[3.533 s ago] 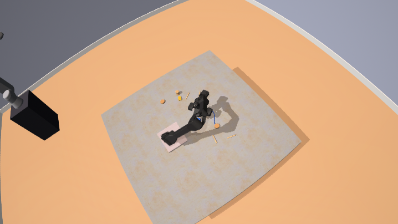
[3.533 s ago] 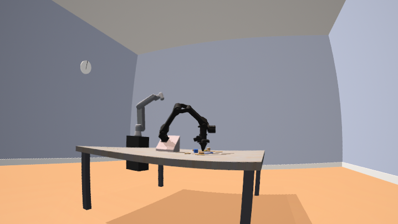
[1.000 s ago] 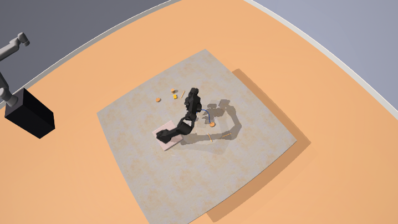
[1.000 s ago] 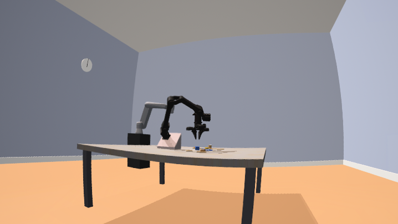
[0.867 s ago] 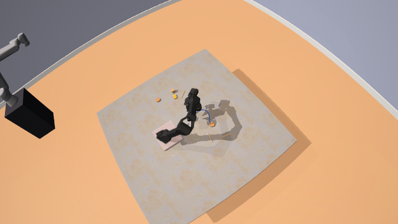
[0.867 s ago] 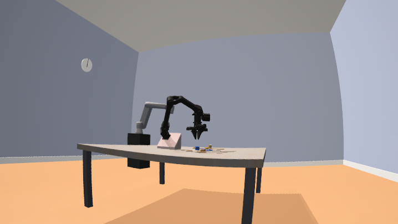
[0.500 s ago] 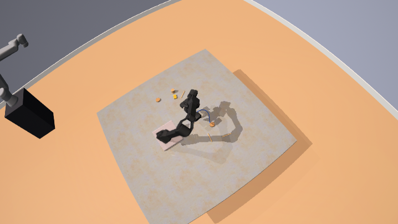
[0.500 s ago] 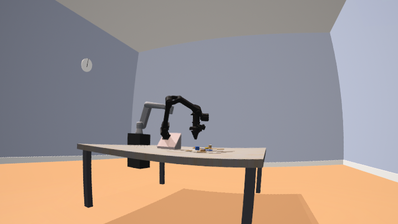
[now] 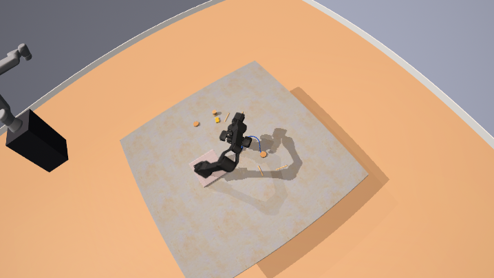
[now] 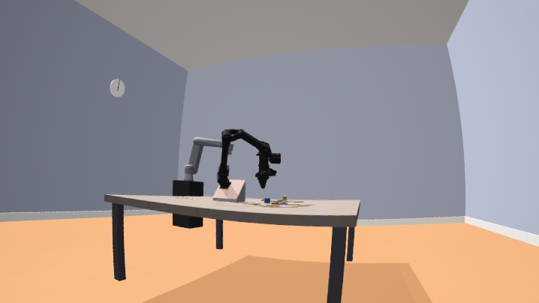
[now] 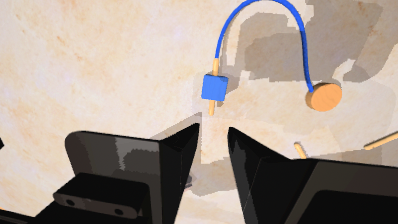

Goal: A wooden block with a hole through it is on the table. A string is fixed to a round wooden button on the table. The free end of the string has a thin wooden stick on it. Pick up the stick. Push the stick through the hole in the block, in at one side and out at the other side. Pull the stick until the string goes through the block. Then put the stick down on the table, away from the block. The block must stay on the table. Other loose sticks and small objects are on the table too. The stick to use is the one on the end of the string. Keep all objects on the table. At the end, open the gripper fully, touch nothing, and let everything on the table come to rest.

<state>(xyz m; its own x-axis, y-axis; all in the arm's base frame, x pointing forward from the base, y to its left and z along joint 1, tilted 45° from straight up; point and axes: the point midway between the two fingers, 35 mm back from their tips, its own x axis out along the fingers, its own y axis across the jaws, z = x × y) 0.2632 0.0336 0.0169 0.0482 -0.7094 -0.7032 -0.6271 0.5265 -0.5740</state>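
My gripper tip is 70 mm above the blue block, 20 mm to the right of it and 20 mm short of it. Also, from my gripper tip: thin wooden stick: 70 mm below, 30 mm to the left, 30 mm ahead; round wooden button: 120 mm ahead, 100 mm to the right, 80 mm below; yellow block: 300 mm to the left, 80 mm below.
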